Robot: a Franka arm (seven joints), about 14 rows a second.
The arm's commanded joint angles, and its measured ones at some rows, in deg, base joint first. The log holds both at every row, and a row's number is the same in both.
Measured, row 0:
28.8 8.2 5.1 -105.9 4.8 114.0 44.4
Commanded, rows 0 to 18:
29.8 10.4 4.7 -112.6 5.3 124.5 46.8
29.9 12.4 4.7 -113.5 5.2 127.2 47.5
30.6 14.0 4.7 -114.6 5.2 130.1 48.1
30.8 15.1 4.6 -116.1 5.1 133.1 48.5
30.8 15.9 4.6 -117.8 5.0 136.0 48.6
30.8 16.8 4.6 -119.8 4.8 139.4 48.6
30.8 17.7 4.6 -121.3 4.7 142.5 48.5
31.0 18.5 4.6 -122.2 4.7 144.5 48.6
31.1 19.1 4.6 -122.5 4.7 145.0 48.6
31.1 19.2 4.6 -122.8 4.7 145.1 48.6
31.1 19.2 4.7 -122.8 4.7 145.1 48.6
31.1 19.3 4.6 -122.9 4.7 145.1 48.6
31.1 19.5 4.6 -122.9 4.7 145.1 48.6
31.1 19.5 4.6 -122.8 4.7 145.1 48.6
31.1 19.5 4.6 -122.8 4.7 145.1 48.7
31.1 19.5 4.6 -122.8 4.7 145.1 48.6
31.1 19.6 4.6 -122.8 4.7 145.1 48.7
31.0 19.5 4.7 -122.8 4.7 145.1 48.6
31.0 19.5 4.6 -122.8 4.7 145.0 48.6
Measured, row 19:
30.4 19.8 5.1 -122.3 4.8 144.0 47.8
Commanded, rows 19 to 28:
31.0 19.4 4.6 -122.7 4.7 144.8 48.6
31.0 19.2 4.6 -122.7 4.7 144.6 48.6
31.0 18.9 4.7 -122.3 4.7 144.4 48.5
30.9 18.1 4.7 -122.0 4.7 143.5 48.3
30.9 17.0 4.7 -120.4 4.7 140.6 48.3
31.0 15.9 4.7 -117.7 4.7 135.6 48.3
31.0 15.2 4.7 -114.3 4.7 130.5 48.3
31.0 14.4 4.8 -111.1 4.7 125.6 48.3
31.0 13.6 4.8 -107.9 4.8 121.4 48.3
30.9 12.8 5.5 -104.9 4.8 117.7 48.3
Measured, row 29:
30.5 14.2 5.2 -110.9 4.8 125.2 47.8
